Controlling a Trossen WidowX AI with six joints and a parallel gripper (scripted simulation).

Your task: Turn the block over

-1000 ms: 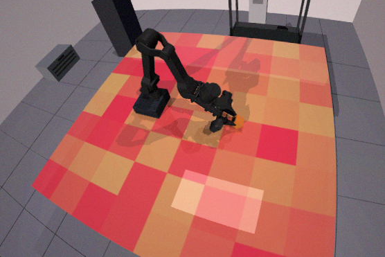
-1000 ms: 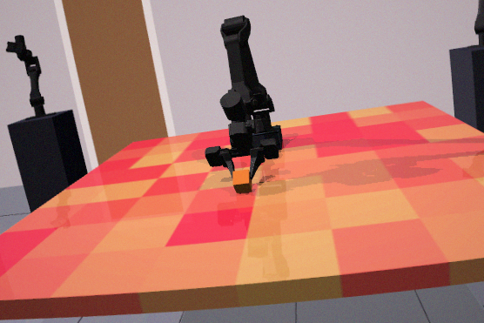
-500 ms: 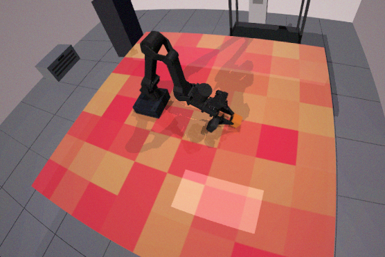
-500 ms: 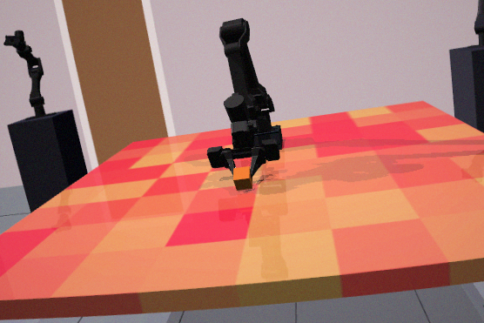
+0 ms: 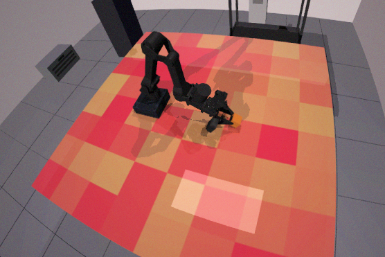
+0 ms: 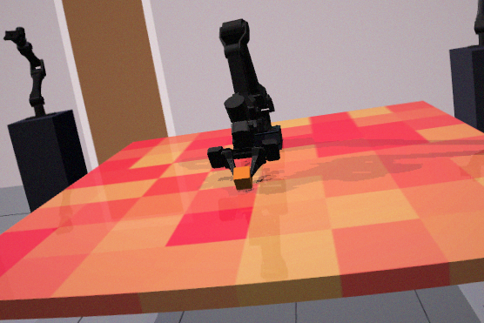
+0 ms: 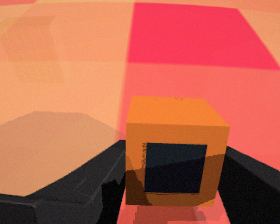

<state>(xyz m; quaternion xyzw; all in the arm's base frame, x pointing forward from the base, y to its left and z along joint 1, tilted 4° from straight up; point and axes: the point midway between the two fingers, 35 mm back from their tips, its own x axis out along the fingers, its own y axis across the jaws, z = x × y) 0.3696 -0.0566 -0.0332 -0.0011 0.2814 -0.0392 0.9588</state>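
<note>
My gripper tip is now right at the block.
</note>
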